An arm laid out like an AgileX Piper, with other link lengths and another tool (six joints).
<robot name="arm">
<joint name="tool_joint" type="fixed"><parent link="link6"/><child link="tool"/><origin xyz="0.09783 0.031 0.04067" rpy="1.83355 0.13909 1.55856"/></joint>
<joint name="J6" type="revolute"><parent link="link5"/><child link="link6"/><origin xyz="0.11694 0 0.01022"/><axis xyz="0.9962 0 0.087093"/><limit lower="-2.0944" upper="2.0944"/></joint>
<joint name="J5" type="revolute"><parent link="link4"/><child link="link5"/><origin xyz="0 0 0"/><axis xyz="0 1 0"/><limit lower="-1.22" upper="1.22"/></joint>
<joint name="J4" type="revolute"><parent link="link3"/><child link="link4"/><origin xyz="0.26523 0 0.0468"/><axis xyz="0.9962 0 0.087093"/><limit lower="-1.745" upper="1.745"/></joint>
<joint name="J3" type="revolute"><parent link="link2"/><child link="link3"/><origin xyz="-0.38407 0 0.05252"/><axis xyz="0 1 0"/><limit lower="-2.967" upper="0"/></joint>
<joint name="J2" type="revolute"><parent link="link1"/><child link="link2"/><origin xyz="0 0 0"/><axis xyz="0 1 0"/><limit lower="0" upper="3.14"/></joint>
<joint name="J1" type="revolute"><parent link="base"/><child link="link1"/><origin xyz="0 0 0.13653"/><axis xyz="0 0 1"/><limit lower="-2.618" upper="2.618"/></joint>
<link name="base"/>
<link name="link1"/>
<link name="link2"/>
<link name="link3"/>
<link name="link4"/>
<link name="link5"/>
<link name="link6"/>
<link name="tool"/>
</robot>
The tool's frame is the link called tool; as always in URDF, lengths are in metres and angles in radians.
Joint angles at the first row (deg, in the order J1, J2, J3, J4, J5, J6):
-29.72 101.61 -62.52 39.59 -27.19 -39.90
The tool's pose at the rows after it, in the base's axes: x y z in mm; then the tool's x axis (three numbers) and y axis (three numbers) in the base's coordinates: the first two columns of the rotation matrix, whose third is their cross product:
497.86 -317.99 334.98 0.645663 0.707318 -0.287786 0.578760 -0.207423 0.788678
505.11 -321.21 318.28 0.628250 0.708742 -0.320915 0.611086 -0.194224 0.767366
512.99 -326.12 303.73 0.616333 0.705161 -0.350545 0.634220 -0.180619 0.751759
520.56 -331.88 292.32 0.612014 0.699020 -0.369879 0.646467 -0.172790 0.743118
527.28 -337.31 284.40 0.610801 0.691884 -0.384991 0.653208 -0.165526 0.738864
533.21 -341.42 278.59 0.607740 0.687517 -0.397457 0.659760 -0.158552 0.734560
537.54 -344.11 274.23 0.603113 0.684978 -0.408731 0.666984 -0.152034 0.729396
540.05 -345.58 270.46 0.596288 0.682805 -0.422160 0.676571 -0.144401 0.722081
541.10 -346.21 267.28 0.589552 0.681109 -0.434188 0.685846 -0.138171 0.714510
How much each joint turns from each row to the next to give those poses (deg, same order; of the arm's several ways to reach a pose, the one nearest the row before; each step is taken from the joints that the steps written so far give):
0.00 1.59 -0.08 -0.38 0.64 -1.30
0.00 1.96 -0.40 -0.50 -0.34 -1.25
0.00 2.16 -0.78 -0.47 -0.81 -1.02
0.00 2.06 -1.03 -0.20 -0.93 -0.65
0.00 1.74 -1.12 -0.06 -0.86 -0.59
0.00 1.37 -1.09 0.05 -0.41 -0.70
0.00 0.96 -0.84 0.13 -0.13 -0.78
0.00 0.60 -0.46 0.14 -0.06 -0.95
0.00 0.35 -0.15 0.16 -0.04 -0.87

